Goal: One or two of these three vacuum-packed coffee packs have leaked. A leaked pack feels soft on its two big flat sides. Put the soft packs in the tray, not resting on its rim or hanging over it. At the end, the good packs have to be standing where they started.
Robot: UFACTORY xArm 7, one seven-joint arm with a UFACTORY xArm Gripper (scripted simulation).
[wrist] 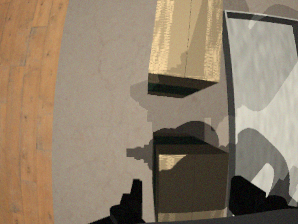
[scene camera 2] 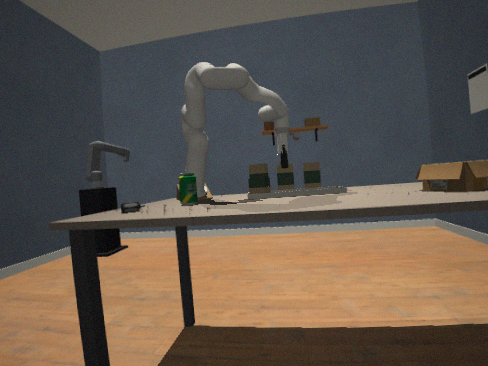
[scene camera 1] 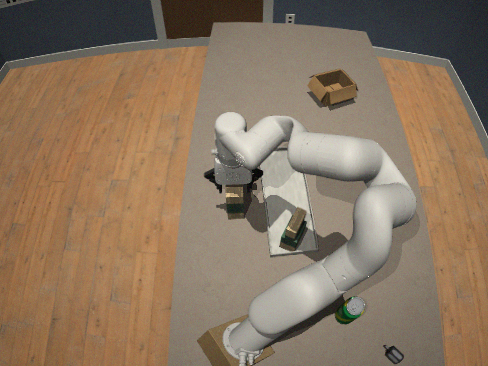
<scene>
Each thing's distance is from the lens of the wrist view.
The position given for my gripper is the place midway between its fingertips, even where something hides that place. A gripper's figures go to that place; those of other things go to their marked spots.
my gripper [wrist: 187, 195]: 16 cm
tray [wrist: 255, 81]: 31 cm
</scene>
